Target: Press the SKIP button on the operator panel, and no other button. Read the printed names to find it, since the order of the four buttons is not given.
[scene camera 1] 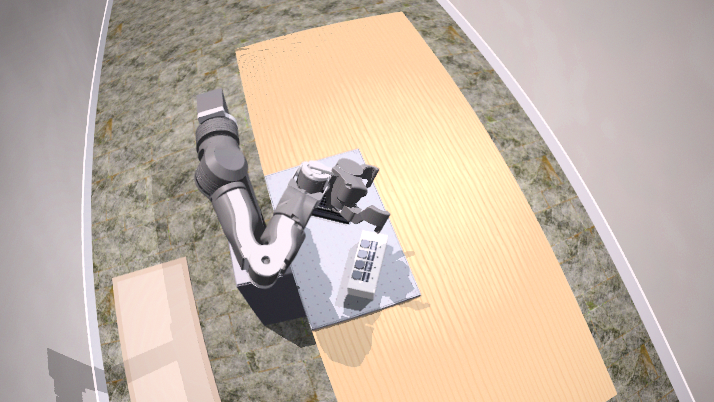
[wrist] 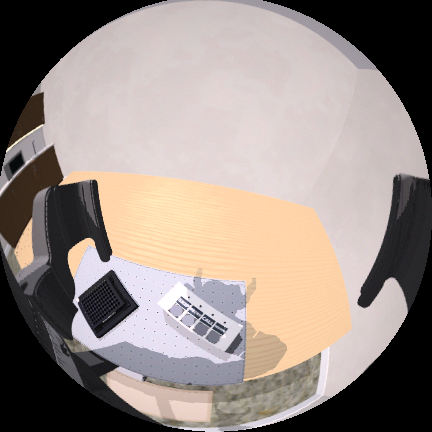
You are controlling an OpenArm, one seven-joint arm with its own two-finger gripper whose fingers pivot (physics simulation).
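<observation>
The white operator panel stands on the grey perforated board, with four round grey buttons in a row and dark name labels beside them. The SKIP button is at the end of the row nearest the black grid block; its print is small and blurred now. CALL reads on the third label from that end in the wrist view. My gripper is open and empty, with its fingers wide apart. It hangs above the board, with one fingertip close to the panel's SKIP end in the scene view; its height is hard to tell.
A black grid block lies on the perforated board, partly under the arm in the scene view. The board rests on a long wooden table. A pale bench stands off the table.
</observation>
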